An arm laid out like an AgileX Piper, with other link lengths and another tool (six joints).
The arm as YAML. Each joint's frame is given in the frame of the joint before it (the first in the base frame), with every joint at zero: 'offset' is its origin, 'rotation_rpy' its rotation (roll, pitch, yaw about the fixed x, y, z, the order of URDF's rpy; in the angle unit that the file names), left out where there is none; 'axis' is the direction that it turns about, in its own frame. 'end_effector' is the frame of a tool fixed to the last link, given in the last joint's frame.
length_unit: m
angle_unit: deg
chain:
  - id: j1
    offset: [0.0, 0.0, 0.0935]
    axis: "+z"
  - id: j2
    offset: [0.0, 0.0, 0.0]
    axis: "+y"
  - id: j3
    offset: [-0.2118, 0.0, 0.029]
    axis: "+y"
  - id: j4
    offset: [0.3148, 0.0, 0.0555]
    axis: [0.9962, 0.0, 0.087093]
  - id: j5
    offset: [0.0, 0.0, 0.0]
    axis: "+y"
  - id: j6
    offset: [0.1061, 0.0, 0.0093]
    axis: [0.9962, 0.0, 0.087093]
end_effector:
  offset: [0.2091, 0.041, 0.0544]
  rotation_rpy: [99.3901, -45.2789, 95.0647]
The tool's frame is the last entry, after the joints.
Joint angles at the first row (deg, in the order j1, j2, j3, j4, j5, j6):
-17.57, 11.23, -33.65, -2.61, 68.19, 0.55
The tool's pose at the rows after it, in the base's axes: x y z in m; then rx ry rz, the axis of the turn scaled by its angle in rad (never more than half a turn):
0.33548 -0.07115 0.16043 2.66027 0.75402 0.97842
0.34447 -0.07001 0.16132 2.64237 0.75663 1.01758
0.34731 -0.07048 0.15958 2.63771 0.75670 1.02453
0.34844 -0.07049 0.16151 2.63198 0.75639 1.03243
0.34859 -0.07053 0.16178 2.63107 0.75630 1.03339
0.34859 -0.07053 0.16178 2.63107 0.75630 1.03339
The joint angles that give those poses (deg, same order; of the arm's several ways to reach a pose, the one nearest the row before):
-17.56, 11.24, -33.29, -1.50, 65.79, 0.55
-17.57, 11.23, -31.89, -0.73, 62.89, 0.55
-17.57, 11.23, -31.19, -0.65, 61.87, 0.55
-17.57, 11.24, -31.19, -0.58, 61.48, 0.55
-17.57, 11.23, -31.19, -0.58, 61.43, 0.55
-17.57, 11.23, -31.19, -0.58, 61.43, 0.55

